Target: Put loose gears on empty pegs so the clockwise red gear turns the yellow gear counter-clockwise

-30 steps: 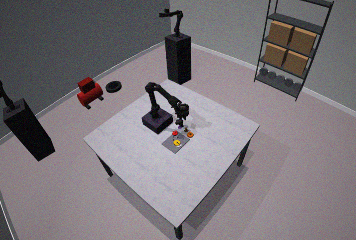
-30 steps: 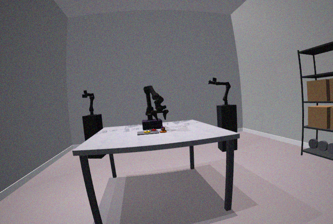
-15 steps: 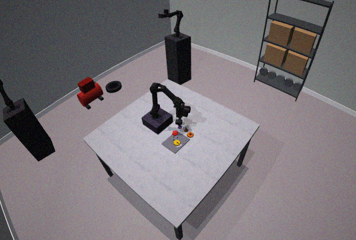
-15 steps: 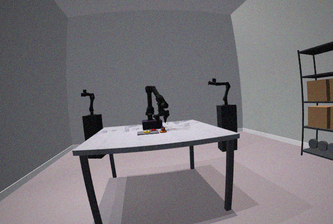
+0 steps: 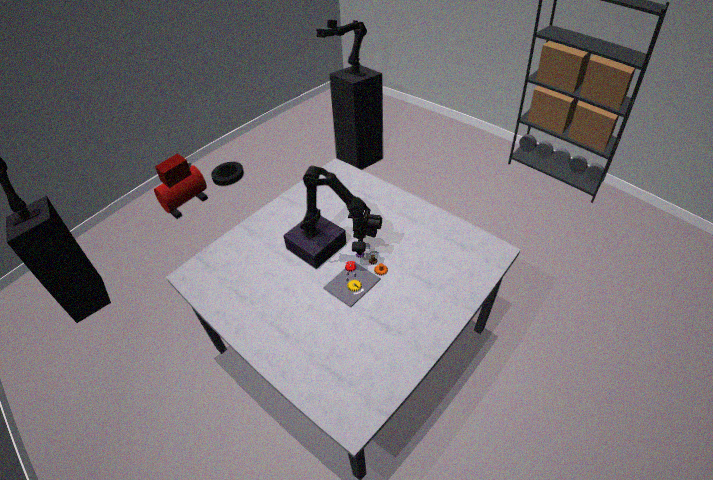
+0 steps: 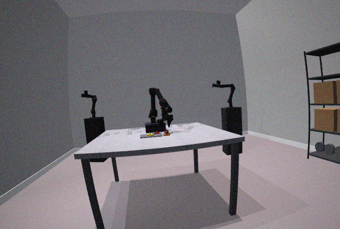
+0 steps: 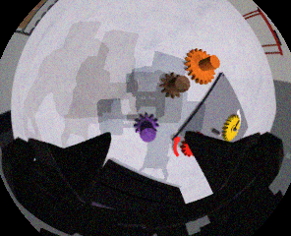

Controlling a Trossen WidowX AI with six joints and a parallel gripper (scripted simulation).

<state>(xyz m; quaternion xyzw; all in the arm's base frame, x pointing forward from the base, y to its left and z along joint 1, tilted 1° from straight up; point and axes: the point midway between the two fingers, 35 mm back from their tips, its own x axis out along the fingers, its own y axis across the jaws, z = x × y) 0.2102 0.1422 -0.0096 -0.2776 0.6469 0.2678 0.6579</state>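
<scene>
Right now the purple gear is 30 mm below my gripper tip. Also, from my gripper tip: brown gear (70 mm ahead, 30 mm below, 20 mm to the left); then orange gear (140 mm ahead, 30 mm below, 10 mm to the left); then red gear (90 mm to the right, 30 mm below, 30 mm ahead).
</scene>
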